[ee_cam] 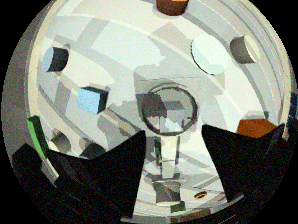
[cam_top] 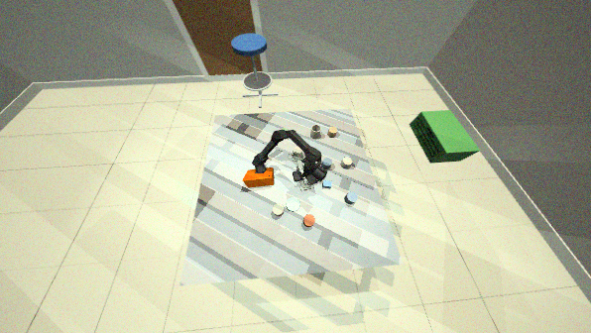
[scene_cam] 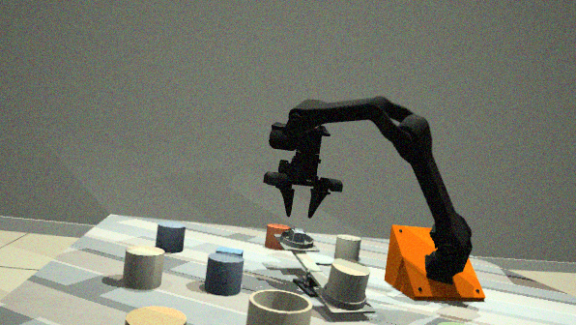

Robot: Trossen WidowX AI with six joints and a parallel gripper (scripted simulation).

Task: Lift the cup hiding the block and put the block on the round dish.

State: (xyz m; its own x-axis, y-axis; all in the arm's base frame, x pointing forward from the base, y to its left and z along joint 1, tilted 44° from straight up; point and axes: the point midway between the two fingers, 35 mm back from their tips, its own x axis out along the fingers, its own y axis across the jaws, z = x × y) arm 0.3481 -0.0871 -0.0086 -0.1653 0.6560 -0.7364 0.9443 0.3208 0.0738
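My gripper tip is 5 cm above the small grey block. Round my gripper tip: pale blue round dish: 8 cm behind, 14 cm to the right, 13 cm below; small balance: 3 cm behind, 12 cm to the left, 10 cm below; blue block: 15 cm ahead, 2 cm to the left, 11 cm below.
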